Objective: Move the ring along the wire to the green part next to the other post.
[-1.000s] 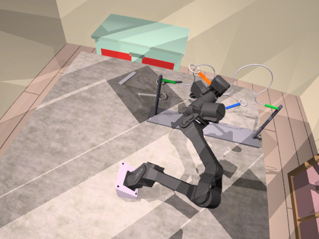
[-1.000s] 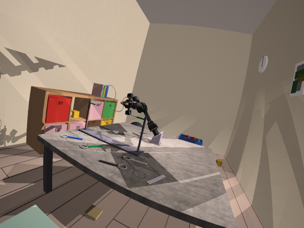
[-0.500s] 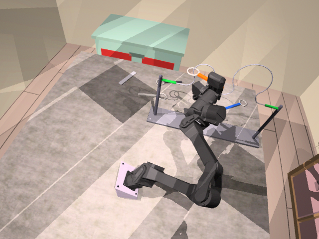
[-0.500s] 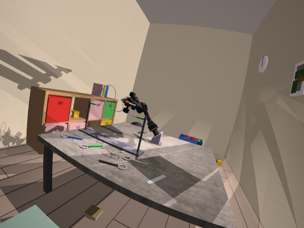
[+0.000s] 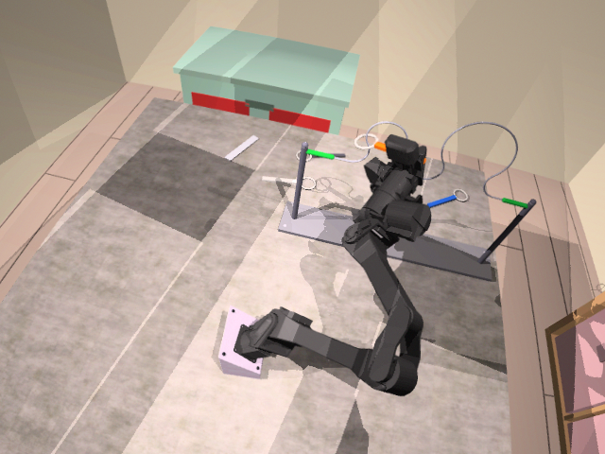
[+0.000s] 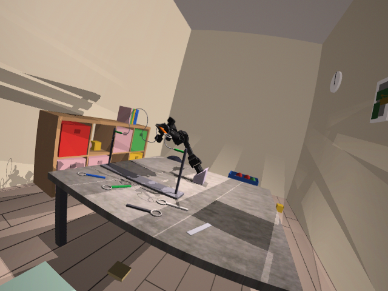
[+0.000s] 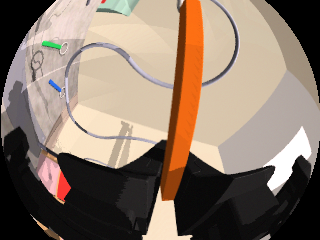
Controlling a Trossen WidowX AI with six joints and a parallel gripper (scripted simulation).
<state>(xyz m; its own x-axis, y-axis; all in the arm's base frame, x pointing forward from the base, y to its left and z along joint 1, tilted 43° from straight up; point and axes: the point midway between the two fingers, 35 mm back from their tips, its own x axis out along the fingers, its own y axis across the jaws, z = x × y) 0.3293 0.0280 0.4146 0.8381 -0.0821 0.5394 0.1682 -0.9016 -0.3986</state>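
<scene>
The ring with orange handle lies 10 mm ahead of my gripper tip, 80 mm to the left of it and 30 mm below it. Round my gripper tip: flat white strip (290 mm ahead, 490 mm to the left, 380 mm below).
</scene>
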